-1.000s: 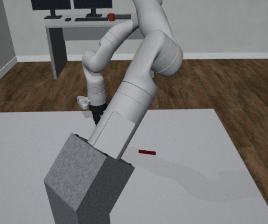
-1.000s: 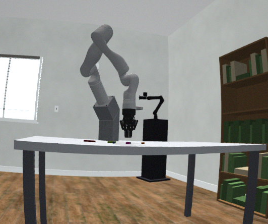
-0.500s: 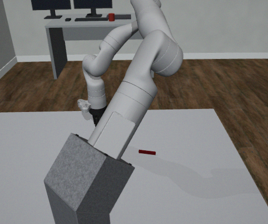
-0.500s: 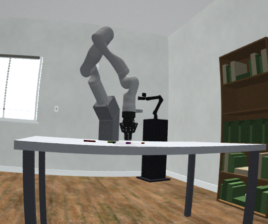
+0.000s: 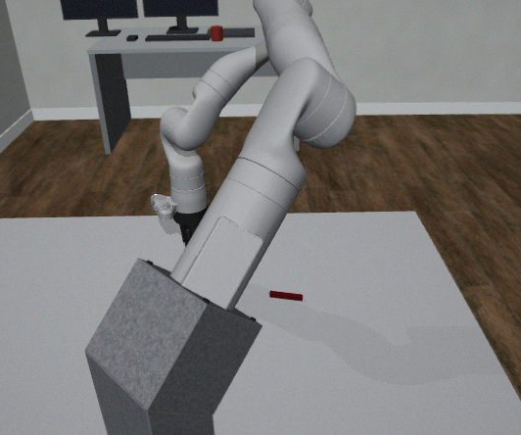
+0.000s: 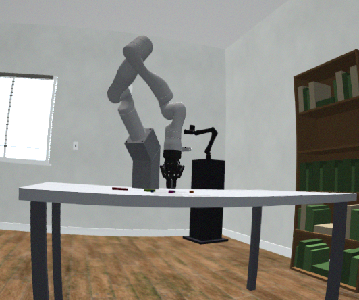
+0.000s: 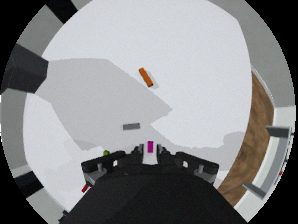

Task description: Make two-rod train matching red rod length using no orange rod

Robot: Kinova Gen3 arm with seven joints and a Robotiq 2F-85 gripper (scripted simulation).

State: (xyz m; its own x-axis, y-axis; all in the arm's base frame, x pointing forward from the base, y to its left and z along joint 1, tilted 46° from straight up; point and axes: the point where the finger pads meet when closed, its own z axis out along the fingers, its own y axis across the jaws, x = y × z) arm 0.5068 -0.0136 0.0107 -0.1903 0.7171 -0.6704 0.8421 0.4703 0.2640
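Right now the magenta rod is 3 cm below my hand. The rest, counted from my hand: grey rod: 4 cm behind, 3 cm to the left, 3 cm below; lime rod: 8 cm behind, 6 cm to the right, 3 cm below; blue rod: 2 cm behind, 8 cm to the right, 3 cm below.
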